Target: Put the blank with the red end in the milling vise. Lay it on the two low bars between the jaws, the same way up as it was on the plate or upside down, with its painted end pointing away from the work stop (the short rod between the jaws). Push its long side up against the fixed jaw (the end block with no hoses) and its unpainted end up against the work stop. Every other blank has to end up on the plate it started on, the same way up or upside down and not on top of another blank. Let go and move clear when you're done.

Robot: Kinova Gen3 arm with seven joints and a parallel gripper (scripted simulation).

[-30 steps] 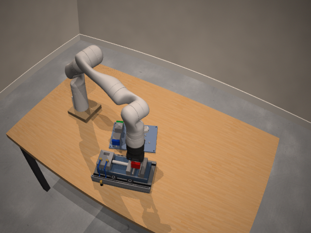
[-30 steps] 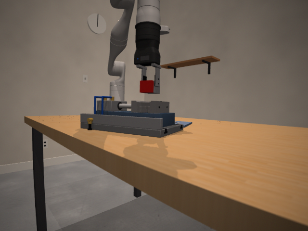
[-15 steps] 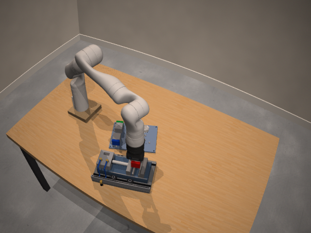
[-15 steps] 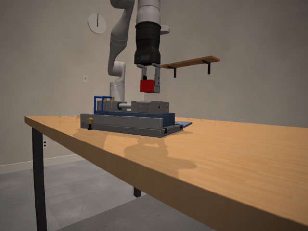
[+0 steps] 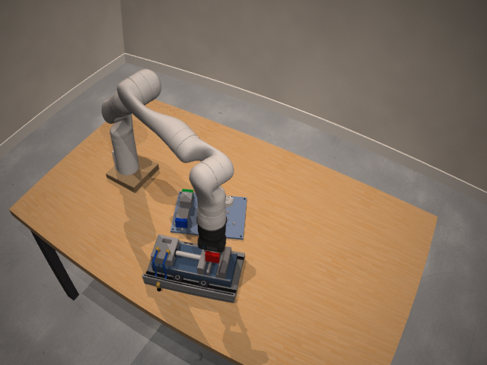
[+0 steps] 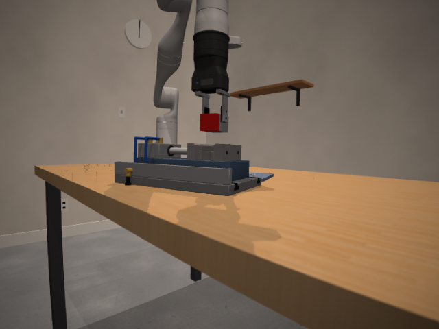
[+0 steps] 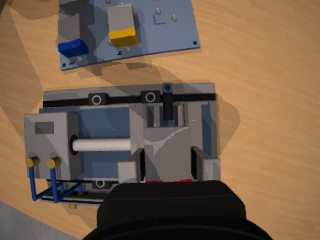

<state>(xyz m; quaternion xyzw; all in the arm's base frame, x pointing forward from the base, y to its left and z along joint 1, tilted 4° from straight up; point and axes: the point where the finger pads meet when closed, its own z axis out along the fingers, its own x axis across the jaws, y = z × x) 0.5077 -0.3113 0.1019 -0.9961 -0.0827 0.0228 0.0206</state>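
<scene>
My gripper is now 3 cm short of the fixed jaw, 1 cm to the right of it and 8 cm above it. The rest, counted from my hand: moving jaw: 3 cm behind, 8 cm below; then work stop: 1 cm behind, 5 cm to the left, 7 cm below; then red-ended blank: 2 cm below.
</scene>
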